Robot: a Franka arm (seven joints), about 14 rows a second.
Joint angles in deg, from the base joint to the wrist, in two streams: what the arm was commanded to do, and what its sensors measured. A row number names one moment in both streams.
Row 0, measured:
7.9 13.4 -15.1 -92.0 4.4 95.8 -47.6
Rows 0 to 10, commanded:
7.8 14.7 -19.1 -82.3 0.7 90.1 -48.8
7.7 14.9 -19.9 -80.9 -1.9 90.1 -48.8
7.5 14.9 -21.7 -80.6 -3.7 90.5 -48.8
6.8 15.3 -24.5 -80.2 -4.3 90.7 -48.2
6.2 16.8 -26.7 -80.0 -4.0 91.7 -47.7
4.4 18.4 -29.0 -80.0 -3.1 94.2 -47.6
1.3 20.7 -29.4 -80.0 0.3 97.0 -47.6
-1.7 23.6 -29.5 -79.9 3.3 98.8 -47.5
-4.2 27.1 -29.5 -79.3 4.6 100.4 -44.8
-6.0 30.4 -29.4 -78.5 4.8 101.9 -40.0
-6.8 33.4 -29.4 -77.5 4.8 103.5 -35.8
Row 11, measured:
-5.0 25.7 -29.5 -82.3 3.6 102.0 -43.3
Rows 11 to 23, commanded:
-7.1 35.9 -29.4 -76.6 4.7 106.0 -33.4
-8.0 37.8 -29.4 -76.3 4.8 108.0 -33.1
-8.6 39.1 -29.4 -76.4 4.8 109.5 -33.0
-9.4 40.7 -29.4 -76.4 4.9 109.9 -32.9
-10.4 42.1 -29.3 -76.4 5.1 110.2 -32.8
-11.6 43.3 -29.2 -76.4 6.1 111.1 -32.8
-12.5 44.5 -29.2 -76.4 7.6 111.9 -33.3
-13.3 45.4 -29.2 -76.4 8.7 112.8 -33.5
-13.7 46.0 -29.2 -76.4 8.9 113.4 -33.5
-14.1 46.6 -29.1 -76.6 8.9 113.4 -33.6
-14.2 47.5 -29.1 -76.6 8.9 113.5 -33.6
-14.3 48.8 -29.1 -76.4 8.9 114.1 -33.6
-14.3 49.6 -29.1 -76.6 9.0 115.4 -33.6
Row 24, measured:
-13.8 46.8 -29.4 -78.9 7.8 114.1 -33.1
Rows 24 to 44, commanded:
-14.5 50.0 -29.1 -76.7 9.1 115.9 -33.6
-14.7 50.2 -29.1 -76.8 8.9 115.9 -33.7
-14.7 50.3 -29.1 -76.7 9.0 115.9 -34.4
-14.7 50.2 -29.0 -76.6 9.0 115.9 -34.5
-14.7 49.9 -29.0 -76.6 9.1 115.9 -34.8
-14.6 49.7 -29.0 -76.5 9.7 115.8 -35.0
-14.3 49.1 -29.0 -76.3 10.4 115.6 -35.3
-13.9 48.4 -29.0 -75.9 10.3 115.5 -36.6
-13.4 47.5 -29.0 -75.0 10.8 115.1 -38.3
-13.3 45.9 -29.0 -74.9 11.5 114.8 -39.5
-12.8 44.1 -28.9 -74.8 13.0 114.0 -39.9
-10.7 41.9 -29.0 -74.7 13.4 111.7 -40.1
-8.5 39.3 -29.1 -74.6 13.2 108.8 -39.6
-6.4 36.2 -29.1 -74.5 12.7 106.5 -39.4
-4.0 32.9 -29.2 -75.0 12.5 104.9 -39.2
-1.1 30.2 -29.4 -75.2 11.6 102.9 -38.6
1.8 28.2 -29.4 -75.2 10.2 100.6 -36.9
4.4 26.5 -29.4 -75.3 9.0 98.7 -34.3
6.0 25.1 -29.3 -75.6 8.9 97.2 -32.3
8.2 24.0 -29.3 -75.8 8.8 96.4 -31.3
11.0 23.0 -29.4 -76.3 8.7 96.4 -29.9
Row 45, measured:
6.9 25.6 -28.9 -73.2 9.8 96.5 -32.3
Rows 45 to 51, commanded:
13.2 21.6 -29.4 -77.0 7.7 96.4 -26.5
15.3 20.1 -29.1 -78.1 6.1 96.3 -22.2
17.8 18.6 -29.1 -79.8 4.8 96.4 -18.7
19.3 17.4 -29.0 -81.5 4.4 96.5 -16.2
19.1 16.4 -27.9 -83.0 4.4 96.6 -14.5
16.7 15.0 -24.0 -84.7 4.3 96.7 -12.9
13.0 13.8 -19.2 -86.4 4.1 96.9 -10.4
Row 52, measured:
17.7 18.8 -25.7 -80.3 5.2 96.3 -14.2
